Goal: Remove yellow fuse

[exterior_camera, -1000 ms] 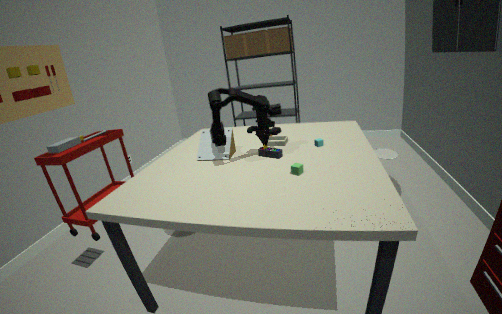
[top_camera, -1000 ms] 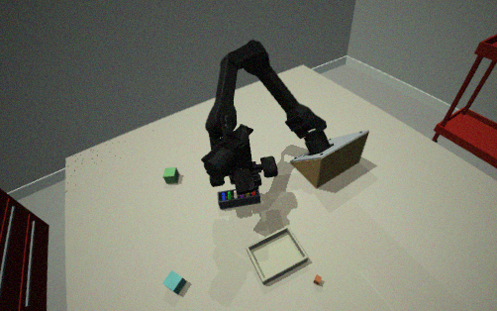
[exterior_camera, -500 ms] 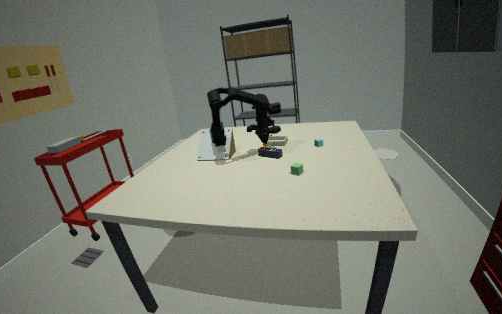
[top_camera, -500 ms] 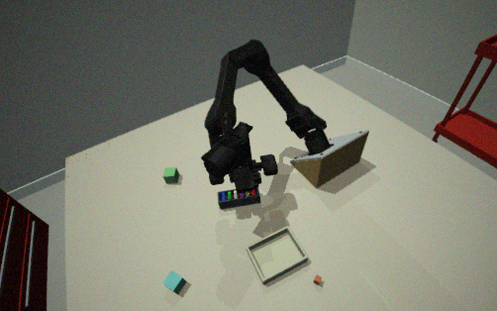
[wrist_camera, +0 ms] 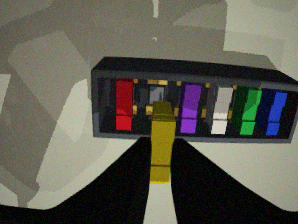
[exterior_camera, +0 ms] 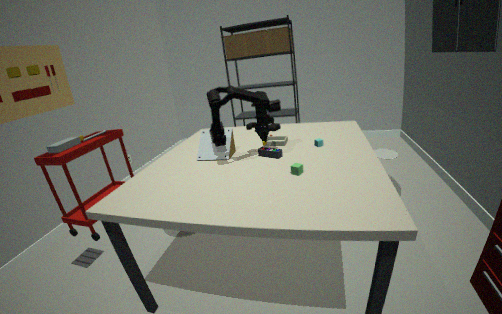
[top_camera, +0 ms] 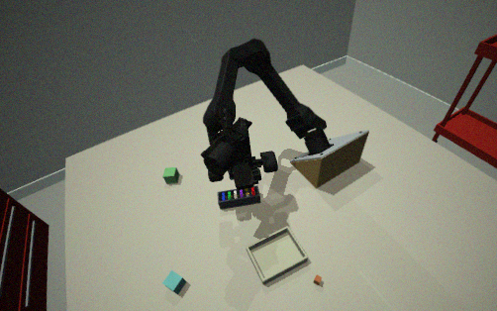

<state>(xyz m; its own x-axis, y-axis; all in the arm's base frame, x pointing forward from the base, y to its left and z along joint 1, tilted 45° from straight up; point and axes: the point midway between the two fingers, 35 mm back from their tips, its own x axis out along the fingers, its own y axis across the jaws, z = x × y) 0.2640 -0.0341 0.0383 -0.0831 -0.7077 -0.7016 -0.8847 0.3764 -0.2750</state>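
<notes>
My gripper tip is now 200 mm to the right of the tray, 80 mm above it and 50 mm short of it. The rest, counted from my gripper tip: green fuse (60 mm below, 50 mm ahead, 30 mm to the right); then yellow fuse (10 mm below).
</notes>
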